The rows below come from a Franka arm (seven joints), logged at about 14 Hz.
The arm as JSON. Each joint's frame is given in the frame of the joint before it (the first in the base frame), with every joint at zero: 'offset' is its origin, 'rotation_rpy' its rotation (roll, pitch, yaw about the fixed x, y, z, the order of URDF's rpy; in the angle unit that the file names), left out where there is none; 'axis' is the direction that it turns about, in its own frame. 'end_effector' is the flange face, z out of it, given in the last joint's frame.
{
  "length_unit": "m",
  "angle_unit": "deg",
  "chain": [
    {
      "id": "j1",
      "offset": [
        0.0,
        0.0,
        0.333
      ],
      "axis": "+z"
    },
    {
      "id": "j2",
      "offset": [
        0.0,
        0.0,
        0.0
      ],
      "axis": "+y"
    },
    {
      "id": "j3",
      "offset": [
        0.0,
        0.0,
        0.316
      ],
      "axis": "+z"
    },
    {
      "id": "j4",
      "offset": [
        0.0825,
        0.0,
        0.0
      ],
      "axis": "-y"
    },
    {
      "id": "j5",
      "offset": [
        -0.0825,
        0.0,
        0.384
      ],
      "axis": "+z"
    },
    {
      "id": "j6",
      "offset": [
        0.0,
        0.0,
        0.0
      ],
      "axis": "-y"
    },
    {
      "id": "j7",
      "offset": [
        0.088,
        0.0,
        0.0
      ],
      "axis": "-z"
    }
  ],
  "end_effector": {
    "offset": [
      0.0,
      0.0,
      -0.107
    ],
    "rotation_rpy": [
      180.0,
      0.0,
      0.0
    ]
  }
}
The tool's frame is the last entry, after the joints.
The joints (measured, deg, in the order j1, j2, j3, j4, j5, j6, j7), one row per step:
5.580 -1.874 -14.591 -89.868 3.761 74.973 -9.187
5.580 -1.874 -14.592 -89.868 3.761 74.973 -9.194
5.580 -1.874 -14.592 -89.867 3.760 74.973 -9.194
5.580 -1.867 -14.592 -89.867 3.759 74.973 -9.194
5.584 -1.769 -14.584 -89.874 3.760 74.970 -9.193
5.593 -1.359 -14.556 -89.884 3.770 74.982 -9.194
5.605 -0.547 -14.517 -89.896 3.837 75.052 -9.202
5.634 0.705 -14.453 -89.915 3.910 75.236 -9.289
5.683 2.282 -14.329 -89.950 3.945 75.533 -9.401
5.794 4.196 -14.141 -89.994 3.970 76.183 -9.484
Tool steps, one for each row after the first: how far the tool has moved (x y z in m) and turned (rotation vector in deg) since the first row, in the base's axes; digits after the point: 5 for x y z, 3 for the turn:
0.00000 -0.00001 0.00000 0.002 -0.001 0.006
0.00000 -0.00001 0.00001 0.000 -0.002 0.006
0.00003 -0.00001 -0.00005 -0.001 0.006 0.006
0.00053 0.00015 -0.00097 -0.009 0.113 0.017
0.00265 0.00070 -0.00462 -0.040 0.517 0.055
0.00686 0.00167 -0.01177 -0.060 1.257 0.110
0.01332 0.00318 -0.02287 -0.116 2.320 0.274
0.02128 0.00543 -0.03710 -0.246 3.615 0.534
0.03116 0.00880 -0.05444 -0.475 4.911 0.870

